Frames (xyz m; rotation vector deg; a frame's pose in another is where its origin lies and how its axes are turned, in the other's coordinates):
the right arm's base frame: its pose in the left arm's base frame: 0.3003 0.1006 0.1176 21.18 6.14 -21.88
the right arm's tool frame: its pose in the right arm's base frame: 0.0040 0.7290 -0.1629 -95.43 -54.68 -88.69
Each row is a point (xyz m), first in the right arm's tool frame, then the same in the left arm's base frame.
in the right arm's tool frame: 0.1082 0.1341 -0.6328
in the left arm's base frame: 0.1623 0.2810 0.1907
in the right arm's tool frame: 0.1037 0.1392 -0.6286
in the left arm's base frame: 0.1683 0.2812 0.1854
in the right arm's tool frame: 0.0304 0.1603 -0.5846
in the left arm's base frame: 0.2094 0.3148 0.1152
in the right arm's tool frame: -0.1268 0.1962 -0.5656
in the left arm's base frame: 0.2317 0.3495 -0.0418
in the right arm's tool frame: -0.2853 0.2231 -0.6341
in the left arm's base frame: 0.1788 0.3397 -0.2081
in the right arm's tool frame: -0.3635 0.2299 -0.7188
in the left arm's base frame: 0.1082 0.3096 -0.2944
